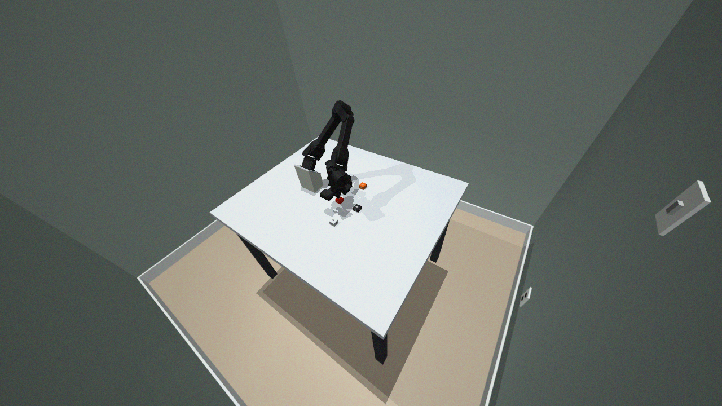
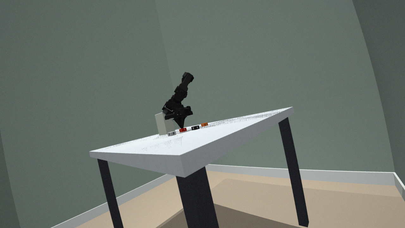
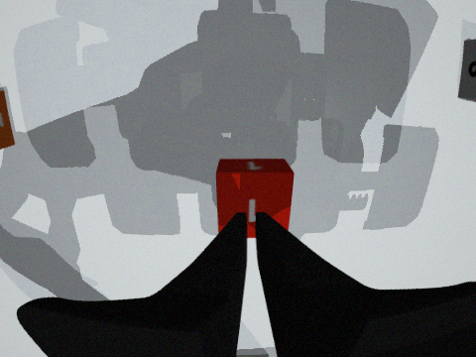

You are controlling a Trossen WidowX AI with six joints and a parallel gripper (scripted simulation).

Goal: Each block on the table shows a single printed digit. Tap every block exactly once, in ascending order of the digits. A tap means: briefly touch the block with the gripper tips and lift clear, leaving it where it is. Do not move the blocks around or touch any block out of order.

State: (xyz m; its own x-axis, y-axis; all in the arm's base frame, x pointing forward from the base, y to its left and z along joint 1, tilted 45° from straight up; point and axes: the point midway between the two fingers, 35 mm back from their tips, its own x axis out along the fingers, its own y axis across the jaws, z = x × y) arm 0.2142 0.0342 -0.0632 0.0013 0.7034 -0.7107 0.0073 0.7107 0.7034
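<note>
My gripper tip is now 1 cm short of the red block marked 1 and 1 cm above it. Round my gripper tip: orange block marked 2 (15 cm to the left, 5 cm ahead, 1 cm below); then black block marked 8 (12 cm ahead, 1 cm below); then white block marked 3 (13 cm to the right, 7 cm ahead, 1 cm below).
</note>
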